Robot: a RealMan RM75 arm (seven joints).
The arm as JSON. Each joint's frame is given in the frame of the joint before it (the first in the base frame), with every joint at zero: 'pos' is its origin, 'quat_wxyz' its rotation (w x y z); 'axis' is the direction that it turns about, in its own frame. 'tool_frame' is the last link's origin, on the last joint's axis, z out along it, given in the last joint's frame.
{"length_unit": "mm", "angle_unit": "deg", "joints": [
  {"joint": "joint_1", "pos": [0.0, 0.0, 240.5], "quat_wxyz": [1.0, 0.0, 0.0, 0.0], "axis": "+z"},
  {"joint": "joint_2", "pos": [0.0, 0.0, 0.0], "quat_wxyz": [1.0, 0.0, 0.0, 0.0], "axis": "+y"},
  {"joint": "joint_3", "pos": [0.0, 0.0, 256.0], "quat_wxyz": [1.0, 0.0, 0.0, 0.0], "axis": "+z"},
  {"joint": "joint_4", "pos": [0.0, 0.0, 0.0], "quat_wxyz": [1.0, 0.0, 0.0, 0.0], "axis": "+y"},
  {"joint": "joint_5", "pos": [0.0, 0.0, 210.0], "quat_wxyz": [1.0, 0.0, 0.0, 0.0], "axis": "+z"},
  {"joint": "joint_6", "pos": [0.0, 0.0, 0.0], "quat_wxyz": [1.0, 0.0, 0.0, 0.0], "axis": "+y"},
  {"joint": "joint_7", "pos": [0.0, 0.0, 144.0], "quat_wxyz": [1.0, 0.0, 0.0, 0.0], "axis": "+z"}
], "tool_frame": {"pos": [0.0, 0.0, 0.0], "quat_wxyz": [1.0, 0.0, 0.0, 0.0]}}
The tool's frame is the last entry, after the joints.
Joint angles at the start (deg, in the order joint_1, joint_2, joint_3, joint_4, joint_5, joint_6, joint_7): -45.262 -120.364 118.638 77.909 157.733 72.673 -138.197
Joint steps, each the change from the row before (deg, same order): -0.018 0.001 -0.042 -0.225 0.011 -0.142 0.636; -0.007 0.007 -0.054 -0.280 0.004 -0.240 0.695; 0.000 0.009 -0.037 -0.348 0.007 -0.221 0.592; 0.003 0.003 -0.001 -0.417 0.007 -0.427 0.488; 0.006 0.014 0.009 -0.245 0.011 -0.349 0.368; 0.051 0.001 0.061 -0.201 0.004 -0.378 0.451; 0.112 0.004 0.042 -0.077 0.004 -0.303 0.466; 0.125 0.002 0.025 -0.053 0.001 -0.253 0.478; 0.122 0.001 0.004 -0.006 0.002 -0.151 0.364; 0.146 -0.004 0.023 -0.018 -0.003 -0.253 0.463; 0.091 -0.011 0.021 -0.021 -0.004 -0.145 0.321; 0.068 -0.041 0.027 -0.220 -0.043 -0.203 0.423; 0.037 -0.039 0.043 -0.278 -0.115 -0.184 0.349; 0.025 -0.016 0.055 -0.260 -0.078 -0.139 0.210
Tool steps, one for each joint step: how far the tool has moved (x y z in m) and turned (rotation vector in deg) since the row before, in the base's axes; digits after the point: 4 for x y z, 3 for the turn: -0.0007 0.0006 -0.0001 -0.234 0.256 -0.409; -0.0008 0.0008 -0.0002 -0.229 0.230 -0.447; -0.0012 0.0008 -0.0002 -0.189 0.264 -0.307; -0.0012 0.0009 -0.0005 -0.107 0.125 -0.302; -0.0006 0.0007 -0.0003 -0.069 0.046 -0.300; -0.0005 0.0004 -0.0005 -0.147 0.046 -0.392; -0.0005 0.0002 -0.0003 -0.163 0.022 -0.386; -0.0005 0.0001 -0.0003 -0.174 0.037 -0.364; -0.0004 0.0000 -0.0001 -0.135 0.030 -0.246; -0.0004 0.0000 -0.0003 -0.171 0.001 -0.355; -0.0003 -0.0001 -0.0002 -0.136 0.026 -0.235; -0.0009 0.0000 -0.0006 -0.213 0.110 -0.202; -0.0010 -0.0001 -0.0008 -0.234 0.102 -0.091; -0.0011 0.0000 -0.0006 -0.148 0.117 -0.008
